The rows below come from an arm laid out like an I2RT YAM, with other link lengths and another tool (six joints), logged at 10 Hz.
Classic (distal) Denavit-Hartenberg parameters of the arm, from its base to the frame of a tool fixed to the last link. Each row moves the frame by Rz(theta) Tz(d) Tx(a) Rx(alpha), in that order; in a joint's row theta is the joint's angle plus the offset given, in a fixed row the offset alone. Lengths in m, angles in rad.
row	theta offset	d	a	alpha
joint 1	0	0.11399	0.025	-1.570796
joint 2	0	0	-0.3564	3.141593
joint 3	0.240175	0	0.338	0
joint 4	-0.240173	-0.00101	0.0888	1.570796
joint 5	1.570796	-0.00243	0	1.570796
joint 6	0.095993	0.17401	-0.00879	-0.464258
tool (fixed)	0	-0.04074	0	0
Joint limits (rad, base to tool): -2.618..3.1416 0..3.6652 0..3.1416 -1.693..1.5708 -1.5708..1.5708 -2.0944..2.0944
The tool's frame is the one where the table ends.
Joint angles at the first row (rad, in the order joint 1, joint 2, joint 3, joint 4, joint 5, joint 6):
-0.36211, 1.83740, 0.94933, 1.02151, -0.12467, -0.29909
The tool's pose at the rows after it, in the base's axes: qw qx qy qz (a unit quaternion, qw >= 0); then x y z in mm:
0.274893, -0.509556, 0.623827, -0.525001, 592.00, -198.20, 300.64
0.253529, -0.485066, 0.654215, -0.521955, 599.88, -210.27, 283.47
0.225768, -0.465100, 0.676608, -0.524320, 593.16, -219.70, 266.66
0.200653, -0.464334, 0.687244, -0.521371, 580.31, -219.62, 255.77
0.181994, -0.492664, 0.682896, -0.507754, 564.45, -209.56, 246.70
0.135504, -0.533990, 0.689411, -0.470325, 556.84, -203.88, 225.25
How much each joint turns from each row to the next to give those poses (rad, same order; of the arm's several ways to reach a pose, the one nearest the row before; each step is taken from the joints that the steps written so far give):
0.00927, 0.04772, 0.04304, 0.02458, 0.08456, 0.01371
0.00614, 0.04147, 0.01849, -0.00597, 0.09018, 0.00621
-0.00150, 0.01235, -0.02591, 0.01520, 0.07548, -0.01373
-0.00002, -0.02287, -0.04745, -0.00755, 0.03398, -0.02452
-0.00154, -0.05210, -0.06292, -0.04131, -0.03206, -0.03526
0.00000, -0.04145, -0.02321, -0.14682, -0.01395, -0.05362

